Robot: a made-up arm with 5 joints.
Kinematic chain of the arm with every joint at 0, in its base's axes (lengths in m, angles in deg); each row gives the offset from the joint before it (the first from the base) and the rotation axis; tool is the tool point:
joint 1: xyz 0 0 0.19 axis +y
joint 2: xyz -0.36 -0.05 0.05 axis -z
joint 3: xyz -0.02 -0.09 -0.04 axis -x
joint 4: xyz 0 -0.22 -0.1 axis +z
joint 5: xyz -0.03 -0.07 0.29 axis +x
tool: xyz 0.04 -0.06 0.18
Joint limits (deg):
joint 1: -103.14..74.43
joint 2: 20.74..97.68
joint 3: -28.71..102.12
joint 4: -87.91..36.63
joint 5: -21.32..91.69
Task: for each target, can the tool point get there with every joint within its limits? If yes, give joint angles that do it. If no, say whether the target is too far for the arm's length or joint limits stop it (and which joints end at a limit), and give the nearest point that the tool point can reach.
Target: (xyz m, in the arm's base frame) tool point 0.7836 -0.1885 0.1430
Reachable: no: joint limits stop it (at a limit: joint 1, joint 2) | nearest point 0.3566 -0.0948 0.3709 | short by 0.493 m
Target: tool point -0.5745 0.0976 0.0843
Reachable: yes | joints -63.05 90.62 49.76 -66.61 4.32
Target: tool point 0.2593 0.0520 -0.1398
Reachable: no: joint limits stop it (at a limit: joint 1, joint 2, joint 3) | nearest point 0.1892 0.0241 0.2562 | short by 0.403 m
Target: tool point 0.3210 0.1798 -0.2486
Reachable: no: joint limits stop it (at a limit: joint 1, joint 2, joint 3, joint 4, joint 5) | nearest point 0.1503 0.2633 -0.4738 | short by 0.295 m
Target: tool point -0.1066 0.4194 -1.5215
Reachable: no: too far | nearest point -0.0598 0.1179 -0.7693 | short by 0.812 m
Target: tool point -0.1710 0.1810 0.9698
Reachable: yes | joints 59.41 85.23 4.74 -72.65 64.00
